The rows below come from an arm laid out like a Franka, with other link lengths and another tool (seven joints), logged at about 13 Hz.
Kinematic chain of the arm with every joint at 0, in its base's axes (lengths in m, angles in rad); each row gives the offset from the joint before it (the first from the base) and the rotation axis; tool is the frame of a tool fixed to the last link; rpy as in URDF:
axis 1: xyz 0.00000 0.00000 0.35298 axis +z
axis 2: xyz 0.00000 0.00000 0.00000 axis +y
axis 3: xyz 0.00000 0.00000 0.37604 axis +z
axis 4: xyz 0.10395 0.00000 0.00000 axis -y
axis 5: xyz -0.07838 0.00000 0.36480 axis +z
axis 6: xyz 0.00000 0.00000 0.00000 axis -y
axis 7: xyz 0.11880 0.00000 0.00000 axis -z
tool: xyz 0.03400 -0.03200 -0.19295 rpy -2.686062 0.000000 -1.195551
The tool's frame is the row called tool.
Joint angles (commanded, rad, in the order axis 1, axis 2, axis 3, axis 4, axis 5, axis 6, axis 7), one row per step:
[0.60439, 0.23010, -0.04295, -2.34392, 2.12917, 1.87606, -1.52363]
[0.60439, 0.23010, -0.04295, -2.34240, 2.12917, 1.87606, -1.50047]
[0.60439, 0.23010, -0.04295, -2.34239, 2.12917, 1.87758, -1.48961]
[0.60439, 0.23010, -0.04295, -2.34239, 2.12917, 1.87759, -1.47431]
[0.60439, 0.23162, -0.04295, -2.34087, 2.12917, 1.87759, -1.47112]
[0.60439, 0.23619, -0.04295, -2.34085, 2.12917, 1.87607, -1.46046]
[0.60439, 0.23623, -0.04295, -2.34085, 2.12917, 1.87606, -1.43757]
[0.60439, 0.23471, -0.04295, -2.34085, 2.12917, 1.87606, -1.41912]
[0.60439, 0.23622, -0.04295, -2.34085, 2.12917, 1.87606, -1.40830]
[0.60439, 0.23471, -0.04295, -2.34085, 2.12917, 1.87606, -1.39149]
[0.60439, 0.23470, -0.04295, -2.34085, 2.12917, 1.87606, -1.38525]
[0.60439, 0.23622, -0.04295, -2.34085, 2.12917, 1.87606, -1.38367]
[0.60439, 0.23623, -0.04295, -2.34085, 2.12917, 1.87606, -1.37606]
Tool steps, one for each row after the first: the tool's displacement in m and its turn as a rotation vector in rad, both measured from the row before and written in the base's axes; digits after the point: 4 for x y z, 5 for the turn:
[0.0001, 0.0004, -0.0003, 0.00233, 0.02182, 0.00027]
[0.0000, -0.0002, -0.0007, -0.00062, 0.01092, -0.00059]
[-0.0003, 0.0000, -0.0007, 0.00100, 0.01527, 0.00015]
[0.0004, 0.0003, -0.0004, 0.00016, 0.00315, 0.00005]
[-0.0005, 0.0001, -0.0031, -0.00054, 0.01428, 0.00080]
[-0.0004, 0.0000, -0.0010, 0.00149, 0.02287, 0.00020]
[-0.0003, 0.0001, 0.0002, 0.00207, 0.01716, 0.00016]
[-0.0003, 0.0000, -0.0014, -0.00015, 0.01204, 0.00010]
[-0.0003, 0.0001, 0.0003, 0.00196, 0.01553, 0.00015]
[-0.0001, 0.0000, -0.0003, 0.00041, 0.00622, 0.00006]
[-0.0001, 0.0000, -0.0010, -0.00076, 0.00283, 0.00001]
[-0.0002, 0.0000, -0.0003, 0.00049, 0.00760, 0.00006]

